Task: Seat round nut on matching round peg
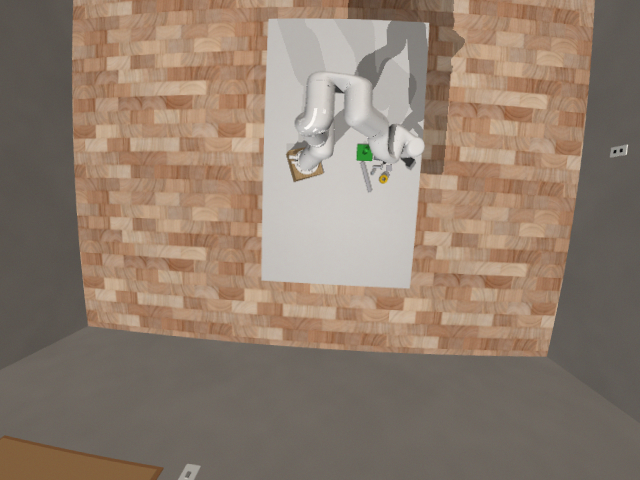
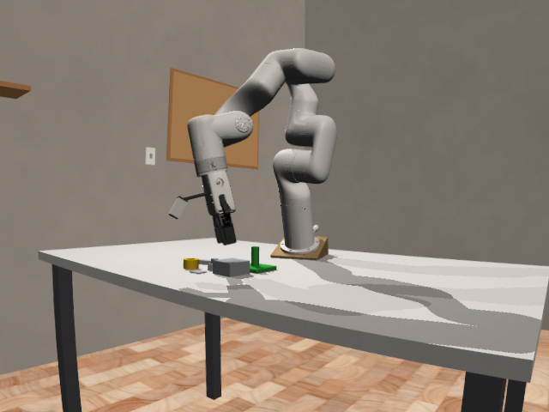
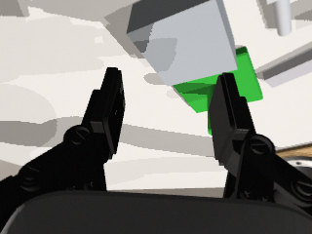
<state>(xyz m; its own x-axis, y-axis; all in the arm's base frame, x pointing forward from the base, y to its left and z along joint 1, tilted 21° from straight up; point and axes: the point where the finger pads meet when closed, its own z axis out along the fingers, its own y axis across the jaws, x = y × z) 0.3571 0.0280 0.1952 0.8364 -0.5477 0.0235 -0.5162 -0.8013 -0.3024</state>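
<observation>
My gripper is now 2 cm past the grey square block and 8 cm above it. Also, from my hand: thin grey handle: 9 cm behind, 12 cm to the right, 9 cm below.
</observation>
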